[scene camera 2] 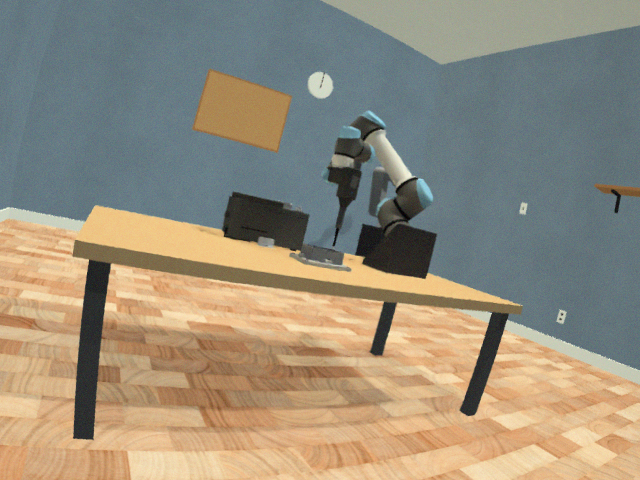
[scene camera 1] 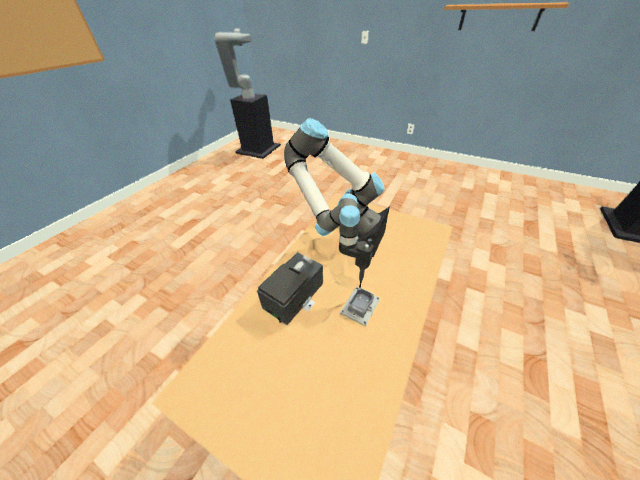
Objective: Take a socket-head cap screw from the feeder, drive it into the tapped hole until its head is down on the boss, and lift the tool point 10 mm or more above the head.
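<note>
My screwdriver (scene camera 1: 360,285) (scene camera 2: 334,244) points down, its thin bit close above the far edge of a grey housing. The gap between them is very small in both views. Whether a screw sits on the bit is too small to tell. The grey housing (scene camera 1: 361,304) (scene camera 2: 321,254) stands on a light plate on the table, with an open recess on top. The tapped hole and its boss cannot be made out. The black screw feeder (scene camera 1: 288,287) (scene camera 2: 266,222) stands beside the housing, with a small light outlet (scene camera 1: 309,305) (scene camera 2: 266,241) at its foot. No single screw can be made out.
The tan table (scene camera 1: 305,392) (scene camera 2: 180,254) carries the feeder, the housing and the arm. A black arm base (scene camera 2: 400,250) stands beside the housing in scene camera 2. Another arm on a black pedestal (scene camera 1: 252,124) stands far off by the wall.
</note>
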